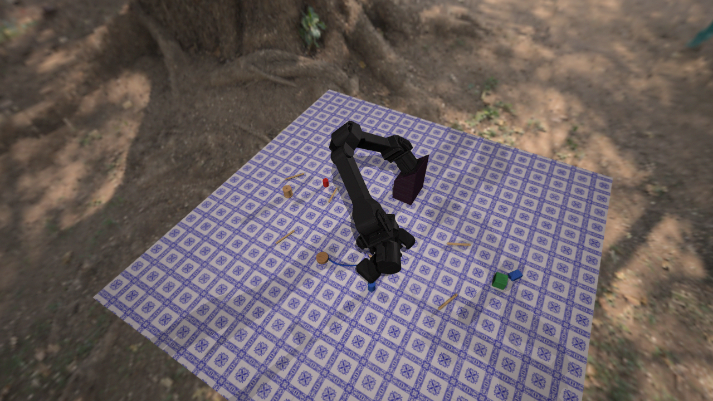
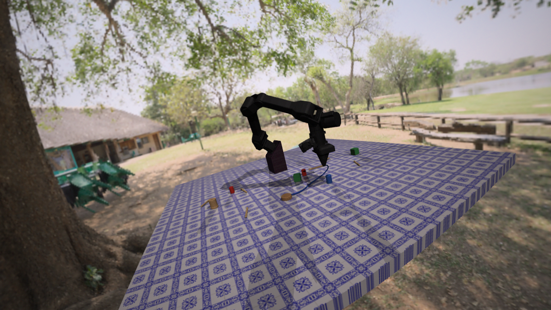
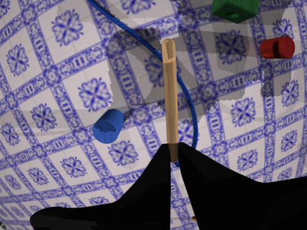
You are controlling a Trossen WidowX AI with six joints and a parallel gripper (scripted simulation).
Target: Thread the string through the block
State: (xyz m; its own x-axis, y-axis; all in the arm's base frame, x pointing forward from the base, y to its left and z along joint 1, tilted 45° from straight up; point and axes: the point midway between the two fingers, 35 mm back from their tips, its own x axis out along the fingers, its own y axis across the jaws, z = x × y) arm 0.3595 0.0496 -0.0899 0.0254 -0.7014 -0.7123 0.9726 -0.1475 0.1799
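My gripper tip is 50 mm short of the blue cylinder, 40 mm above it and 20 mm to the left of it. From my gripper tip the other things lie so: round wooden button (200 mm to the right, 50 mm below, 50 mm ahead); then thin stick (10 mm to the right); then string (right at my gripper tip).
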